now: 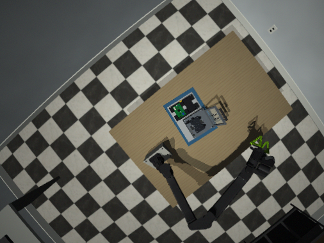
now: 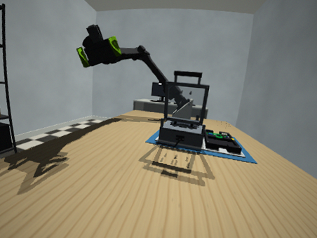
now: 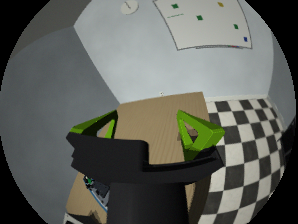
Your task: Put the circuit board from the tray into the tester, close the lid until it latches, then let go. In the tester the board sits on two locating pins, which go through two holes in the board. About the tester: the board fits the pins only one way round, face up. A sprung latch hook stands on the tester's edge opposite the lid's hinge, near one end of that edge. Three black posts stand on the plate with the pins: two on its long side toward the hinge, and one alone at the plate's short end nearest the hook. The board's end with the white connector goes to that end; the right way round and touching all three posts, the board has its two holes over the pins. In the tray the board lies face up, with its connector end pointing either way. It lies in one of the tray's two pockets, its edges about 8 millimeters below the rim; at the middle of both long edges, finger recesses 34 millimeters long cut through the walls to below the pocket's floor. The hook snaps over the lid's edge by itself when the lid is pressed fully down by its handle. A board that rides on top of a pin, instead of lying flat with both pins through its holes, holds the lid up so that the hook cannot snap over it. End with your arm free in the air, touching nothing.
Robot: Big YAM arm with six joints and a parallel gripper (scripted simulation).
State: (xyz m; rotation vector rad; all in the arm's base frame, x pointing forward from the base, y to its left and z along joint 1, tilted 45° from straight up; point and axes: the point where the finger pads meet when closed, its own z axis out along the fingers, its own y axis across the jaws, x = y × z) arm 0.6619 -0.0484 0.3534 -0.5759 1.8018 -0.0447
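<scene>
The green circuit board lies 290 mm behind my hand, 470 mm to the left of it and 290 mm below it. Round my hand: tester plate (240 mm behind, 300 mm to the left, 240 mm below); clear lid (130 mm behind, 290 mm to the left, 130 mm below).
</scene>
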